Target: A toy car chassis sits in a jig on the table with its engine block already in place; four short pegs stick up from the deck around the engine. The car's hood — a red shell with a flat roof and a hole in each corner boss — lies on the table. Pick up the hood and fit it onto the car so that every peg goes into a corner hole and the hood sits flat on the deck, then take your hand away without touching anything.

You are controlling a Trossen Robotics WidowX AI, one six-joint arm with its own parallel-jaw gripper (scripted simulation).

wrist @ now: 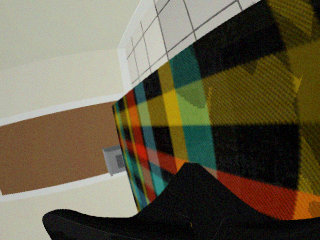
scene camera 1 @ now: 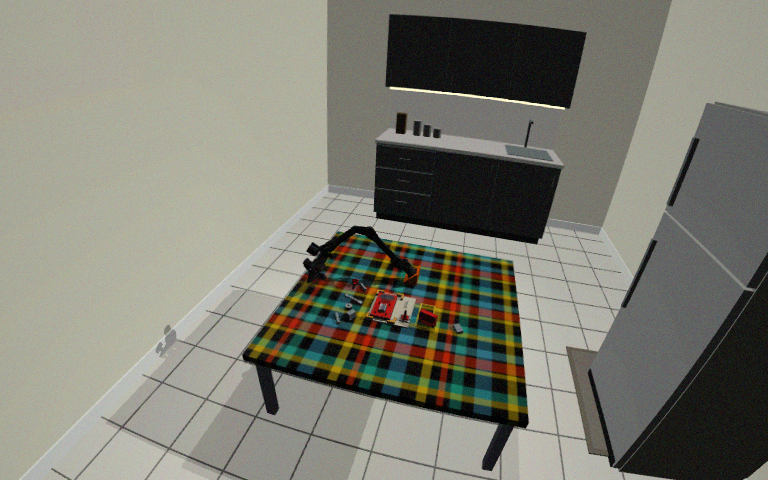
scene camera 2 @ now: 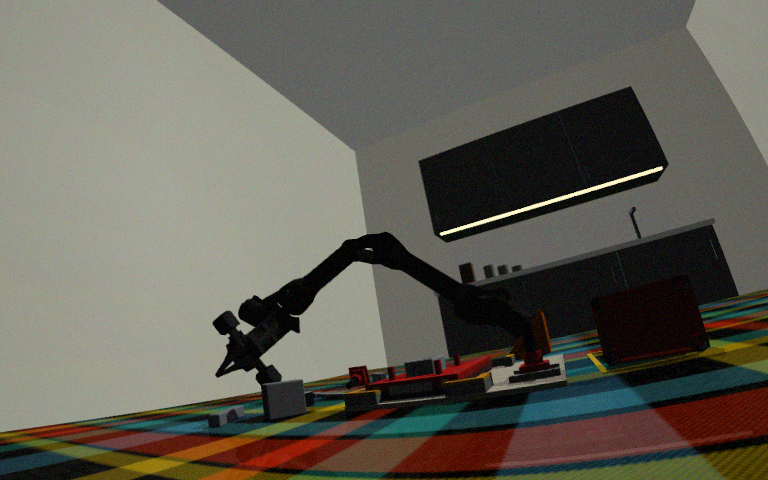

Observation:
My gripper (scene camera 2: 216, 376) is shut, with nothing in its grasp.
My gripper is seen too in the wrist view (wrist: 190, 169).

